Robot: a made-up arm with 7 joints. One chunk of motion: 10 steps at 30 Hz.
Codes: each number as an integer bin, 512 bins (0 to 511) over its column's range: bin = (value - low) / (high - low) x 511, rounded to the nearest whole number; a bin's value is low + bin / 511 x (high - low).
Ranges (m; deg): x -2.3..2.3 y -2.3..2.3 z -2.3..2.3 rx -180..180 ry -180..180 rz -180..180
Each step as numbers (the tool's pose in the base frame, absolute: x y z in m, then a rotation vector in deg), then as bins.
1 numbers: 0.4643 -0.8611 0.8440 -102.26 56.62 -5.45
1 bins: 307 160 349 110 336 248
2 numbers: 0.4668 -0.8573 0.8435 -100.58 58.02 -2.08
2 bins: 307 160 349 113 338 253
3 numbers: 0.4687 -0.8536 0.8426 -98.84 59.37 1.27
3 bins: 308 161 349 115 340 257
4 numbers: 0.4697 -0.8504 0.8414 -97.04 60.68 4.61
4 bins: 308 161 349 118 342 262
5 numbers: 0.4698 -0.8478 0.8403 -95.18 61.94 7.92
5 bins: 308 161 349 120 343 267
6 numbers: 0.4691 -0.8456 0.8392 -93.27 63.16 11.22
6 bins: 308 162 349 123 345 271
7 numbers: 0.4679 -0.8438 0.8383 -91.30 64.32 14.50
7 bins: 307 162 349 126 347 276
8 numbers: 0.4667 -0.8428 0.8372 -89.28 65.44 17.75
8 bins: 307 162 349 129 348 281
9 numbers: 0.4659 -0.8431 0.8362 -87.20 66.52 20.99
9 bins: 307 162 348 132 350 285
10 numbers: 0.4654 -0.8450 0.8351 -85.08 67.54 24.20
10 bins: 307 162 348 135 351 290
